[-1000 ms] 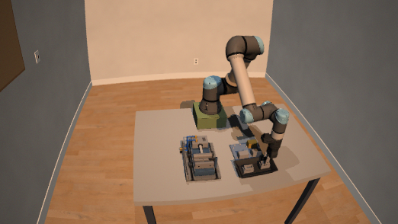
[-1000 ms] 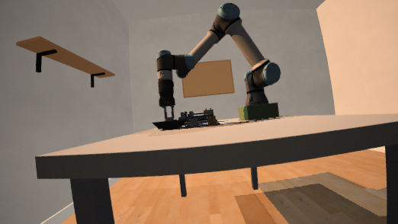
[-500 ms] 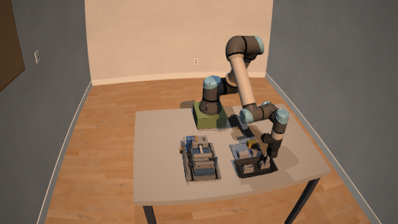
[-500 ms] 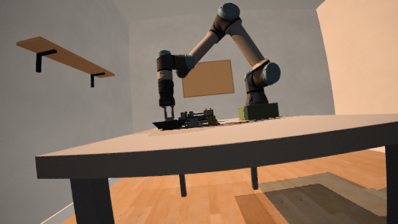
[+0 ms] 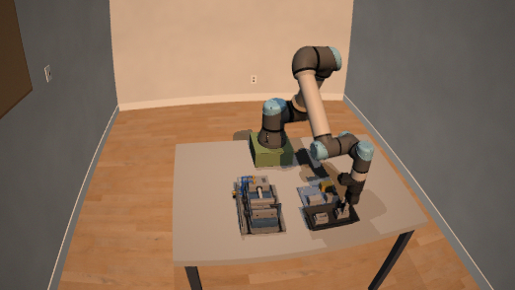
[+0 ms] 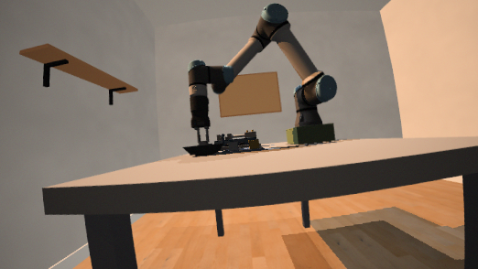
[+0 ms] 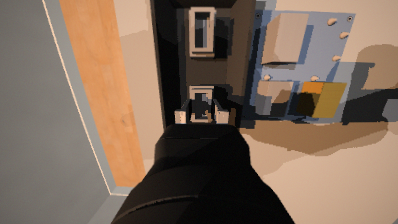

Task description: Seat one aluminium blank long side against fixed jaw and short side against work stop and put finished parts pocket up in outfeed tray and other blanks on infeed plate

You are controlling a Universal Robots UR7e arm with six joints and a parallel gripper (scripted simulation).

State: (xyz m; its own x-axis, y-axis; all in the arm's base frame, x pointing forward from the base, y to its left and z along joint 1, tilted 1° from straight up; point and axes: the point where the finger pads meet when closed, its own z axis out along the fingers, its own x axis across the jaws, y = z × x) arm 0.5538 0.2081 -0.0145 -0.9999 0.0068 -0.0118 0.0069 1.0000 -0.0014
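The brass blank lies 21 cm behind my hand, 1 cm to the right of it and 4 cm below it. The rest, counted from my hand: vise 13 cm behind, 35 cm to the right, 3 cm below.
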